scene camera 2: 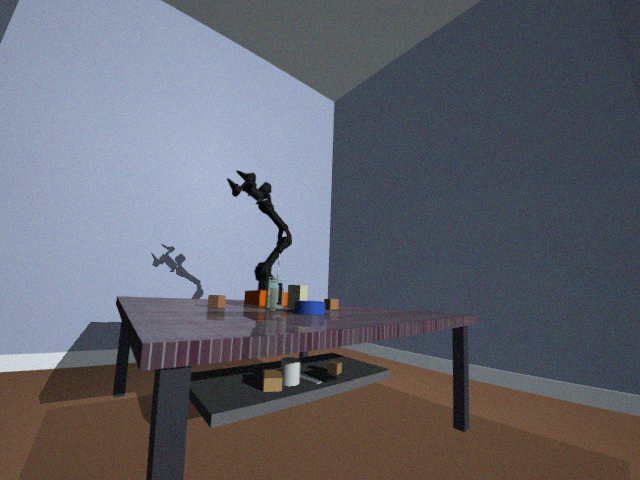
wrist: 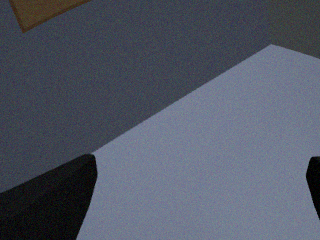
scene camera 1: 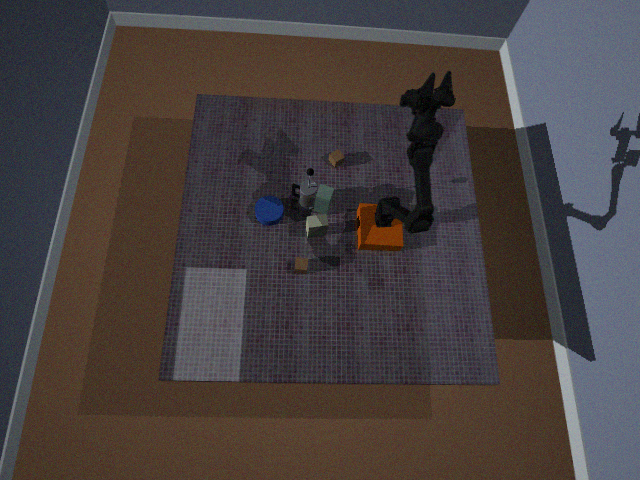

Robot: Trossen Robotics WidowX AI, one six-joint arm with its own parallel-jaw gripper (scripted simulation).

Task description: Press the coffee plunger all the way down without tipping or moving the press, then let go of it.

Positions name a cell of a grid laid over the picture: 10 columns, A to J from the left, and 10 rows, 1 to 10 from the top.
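My gripper (scene camera 1: G2) open, holding nothing. Blue disc (scene camera 1: E5) in view too. My gripper (wrist: G8) visible again. Blue disc out of frame in the wrist view.
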